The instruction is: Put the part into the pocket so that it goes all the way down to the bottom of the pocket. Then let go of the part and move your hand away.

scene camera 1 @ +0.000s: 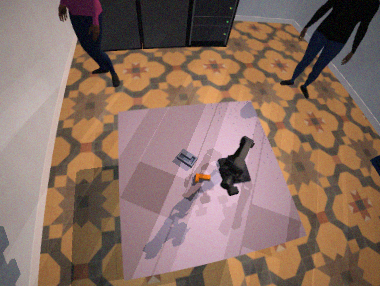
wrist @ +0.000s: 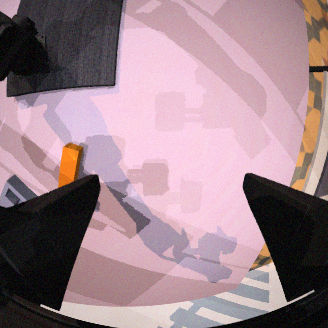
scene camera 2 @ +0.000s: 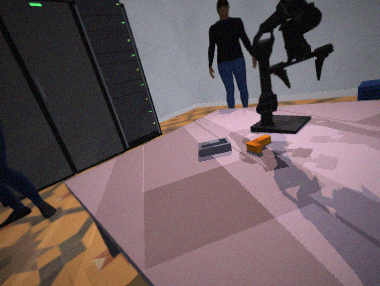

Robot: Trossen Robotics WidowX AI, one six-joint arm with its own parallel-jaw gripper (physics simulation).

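Frame: origin at the arm's base, x ahead, y left, z up, level; metres.
Where they show: gripper, between the fingertips: (wrist: pixel 172 181) (scene camera 2: pixel 303 84); arm's base, origin of its link: (scene camera 1: pixel 228 163) (wrist: pixel 30 55) (scene camera 2: pixel 266 123).
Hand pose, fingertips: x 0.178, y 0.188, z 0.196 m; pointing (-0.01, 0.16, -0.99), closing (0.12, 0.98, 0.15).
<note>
Things, the pixels of their top centre, and the offset from my fingertips. Level surfaces: height alone.
- orange L-shaped part, centre of its top: (wrist: pixel 73 178) (scene camera 2: pixel 261 140) (scene camera 1: pixel 203 178) 0.063 m ahead, 0.149 m right, 0.189 m down
- grey block with the pocket, centre of its top: (wrist: pixel 11 211) (scene camera 2: pixel 213 143) (scene camera 1: pixel 187 157) 0.113 m ahead, 0.347 m right, 0.183 m down
- pink table top, height of its surface: 0.219 m down
The orange L-shaped part (scene camera 1: pixel 202 177) (scene camera 2: pixel 258 144) (wrist: pixel 70 164) lies flat on the pink table top, between the grey block and the arm's base. In the wrist view it is partly hidden by the left finger. The grey block with the pocket (scene camera 2: pixel 215 149) (wrist: pixel 25 194) stands a short way from the part, and its pocket is empty. It also shows in scene camera 1 as a small grey block (scene camera 1: pixel 187 158). My gripper (scene camera 2: pixel 304 82) (wrist: pixel 172 181) is wide open and empty, high above the table and off to one side of the part.
The arm's dark base plate (scene camera 1: pixel 243 176) (scene camera 2: pixel 282 124) (wrist: pixel 75 55) stands on the pink table top (scene camera 1: pixel 150 250) (scene camera 2: pixel 190 255) near the part. Two people and black server cabinets (scene camera 1: pixel 162 25) (scene camera 2: pixel 55 75) stand beyond the table. Shadows of the arm cross the table.
</note>
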